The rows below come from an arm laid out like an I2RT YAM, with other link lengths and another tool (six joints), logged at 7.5 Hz.
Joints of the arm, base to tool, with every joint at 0 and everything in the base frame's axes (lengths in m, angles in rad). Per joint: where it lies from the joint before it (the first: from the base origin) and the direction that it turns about. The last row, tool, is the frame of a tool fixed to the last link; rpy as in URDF.
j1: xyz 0.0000 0.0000 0.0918 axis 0 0 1
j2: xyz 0.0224 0.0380 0.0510 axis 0 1 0
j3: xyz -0.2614 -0.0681 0.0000 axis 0 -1 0
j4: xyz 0.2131 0.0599 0.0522 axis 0 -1 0
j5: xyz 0.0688 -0.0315 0.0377 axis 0 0 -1
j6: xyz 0.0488 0.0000 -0.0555 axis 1 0 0
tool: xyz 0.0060 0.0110 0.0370 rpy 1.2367 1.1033 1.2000
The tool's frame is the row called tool.
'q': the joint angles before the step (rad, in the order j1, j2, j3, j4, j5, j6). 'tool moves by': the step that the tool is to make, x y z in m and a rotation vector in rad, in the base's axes. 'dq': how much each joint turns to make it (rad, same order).
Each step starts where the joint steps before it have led.
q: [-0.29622, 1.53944, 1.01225, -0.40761, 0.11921, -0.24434]
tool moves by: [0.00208, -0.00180, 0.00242, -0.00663, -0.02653, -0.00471]
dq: [-0.00341, 0.00001, 0.00000, 0.02709, -0.00037, 0.00192]
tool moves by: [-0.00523, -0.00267, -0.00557, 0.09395, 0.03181, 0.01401]
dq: [-0.02788, 0.00803, 0.00000, -0.05225, -0.08890, 0.01334]
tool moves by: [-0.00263, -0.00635, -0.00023, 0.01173, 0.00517, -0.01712]
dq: [-0.02439, 0.00036, 0.00193, -0.01033, -0.01181, -0.00075]
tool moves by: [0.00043, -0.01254, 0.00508, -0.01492, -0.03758, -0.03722]
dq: [-0.03703, 0.00039, 0.00836, 0.03246, 0.00036, -0.00001]
